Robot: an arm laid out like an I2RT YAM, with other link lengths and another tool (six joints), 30 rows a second.
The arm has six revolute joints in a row. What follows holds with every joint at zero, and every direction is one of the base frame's. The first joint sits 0.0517 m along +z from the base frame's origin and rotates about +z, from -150 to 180 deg. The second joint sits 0.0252 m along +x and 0.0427 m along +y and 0.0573 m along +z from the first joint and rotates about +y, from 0 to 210 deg. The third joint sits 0.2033 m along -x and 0.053 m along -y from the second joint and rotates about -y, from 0 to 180 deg. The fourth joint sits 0.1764 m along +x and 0.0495 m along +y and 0.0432 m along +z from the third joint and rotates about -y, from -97 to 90 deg. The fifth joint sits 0.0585 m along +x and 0.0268 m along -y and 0.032 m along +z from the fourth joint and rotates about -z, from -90 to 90 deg. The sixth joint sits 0.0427 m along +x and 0.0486 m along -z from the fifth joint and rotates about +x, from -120 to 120 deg. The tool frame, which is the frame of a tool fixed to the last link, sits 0.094 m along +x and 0.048 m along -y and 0.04 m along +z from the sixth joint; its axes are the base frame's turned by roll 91.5, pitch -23.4 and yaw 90 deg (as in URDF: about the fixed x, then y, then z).
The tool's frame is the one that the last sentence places.
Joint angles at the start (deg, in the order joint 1, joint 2, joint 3, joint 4, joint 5, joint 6):
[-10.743, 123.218, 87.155, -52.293, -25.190, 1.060]
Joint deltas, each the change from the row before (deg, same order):
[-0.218, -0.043, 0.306, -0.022, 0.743, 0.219]
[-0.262, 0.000, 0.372, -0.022, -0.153, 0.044]
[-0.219, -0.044, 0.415, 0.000, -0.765, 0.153]
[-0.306, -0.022, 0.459, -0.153, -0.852, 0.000]
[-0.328, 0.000, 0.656, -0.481, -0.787, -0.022]
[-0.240, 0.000, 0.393, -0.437, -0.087, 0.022]
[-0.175, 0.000, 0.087, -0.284, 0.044, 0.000]
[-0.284, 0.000, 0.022, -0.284, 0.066, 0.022]
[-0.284, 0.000, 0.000, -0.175, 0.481, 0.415]
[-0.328, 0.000, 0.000, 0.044, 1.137, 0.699]
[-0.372, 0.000, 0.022, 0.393, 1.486, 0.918]
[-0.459, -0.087, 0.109, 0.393, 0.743, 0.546]
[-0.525, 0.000, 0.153, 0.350, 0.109, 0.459]
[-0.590, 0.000, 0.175, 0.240, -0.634, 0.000]
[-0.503, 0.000, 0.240, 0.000, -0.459, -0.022]
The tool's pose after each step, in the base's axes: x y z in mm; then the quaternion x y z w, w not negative. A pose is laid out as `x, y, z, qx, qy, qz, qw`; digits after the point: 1 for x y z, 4 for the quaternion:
332.7, -39.5, 9.0, -0.8655, -0.4515, -0.1381, 0.1675
334.2, -41.0, 10.3, -0.8661, -0.4496, -0.1415, 0.1664
336.3, -40.9, 12.1, -0.8657, -0.4471, -0.1487, 0.1690
338.1, -40.9, 14.0, -0.8649, -0.4448, -0.1558, 0.1725
339.6, -41.1, 16.3, -0.8644, -0.4424, -0.1616, 0.1763
339.7, -42.4, 17.4, -0.8652, -0.4402, -0.1621, 0.1768
338.9, -43.4, 17.6, -0.8662, -0.4386, -0.1609, 0.1773
337.8, -45.1, 17.5, -0.8678, -0.4358, -0.1592, 0.1779
336.3, -48.0, 17.1, -0.8715, -0.4305, -0.1554, 0.1759
334.8, -53.0, 16.6, -0.8775, -0.4234, -0.1493, 0.1687
334.2, -59.5, 16.3, -0.8846, -0.4149, -0.1436, 0.1574
334.6, -64.7, 17.1, -0.8890, -0.4084, -0.1436, 0.1494
335.4, -68.7, 17.7, -0.8922, -0.4016, -0.1465, 0.1459
336.7, -71.0, 18.5, -0.8927, -0.3974, -0.1533, 0.1472
337.4, -73.1, 19.5, -0.8933, -0.3939, -0.1580, 0.1482

